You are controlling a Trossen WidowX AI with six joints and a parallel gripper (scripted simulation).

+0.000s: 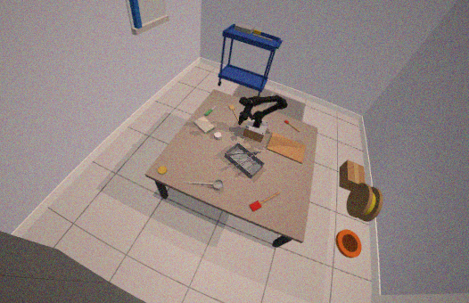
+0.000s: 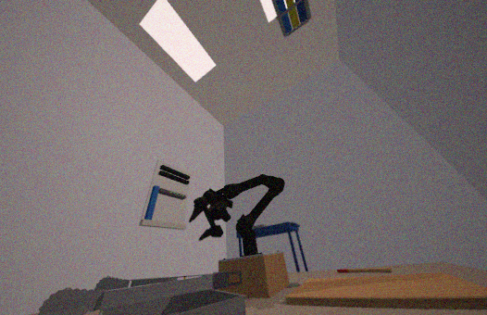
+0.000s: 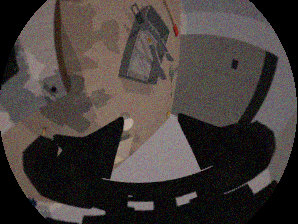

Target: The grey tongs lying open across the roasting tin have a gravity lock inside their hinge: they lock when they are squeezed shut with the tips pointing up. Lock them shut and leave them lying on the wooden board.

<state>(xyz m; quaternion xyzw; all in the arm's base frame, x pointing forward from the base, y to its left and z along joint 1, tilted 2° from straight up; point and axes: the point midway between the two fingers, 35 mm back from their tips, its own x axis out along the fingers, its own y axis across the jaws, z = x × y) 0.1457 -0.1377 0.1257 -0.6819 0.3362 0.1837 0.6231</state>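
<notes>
The roasting tin lies 210 mm ahead of my gripper tip, 180 mm below it and 140 mm to the left of it. Also, from my gripper tip: pale block (340 mm to the right, 190 mm below, 50 mm behind); then red spatula (520 mm ahead, 370 mm to the left, 200 mm below); then wooden board (500 mm to the left, 200 mm below, 110 mm behind).
</notes>
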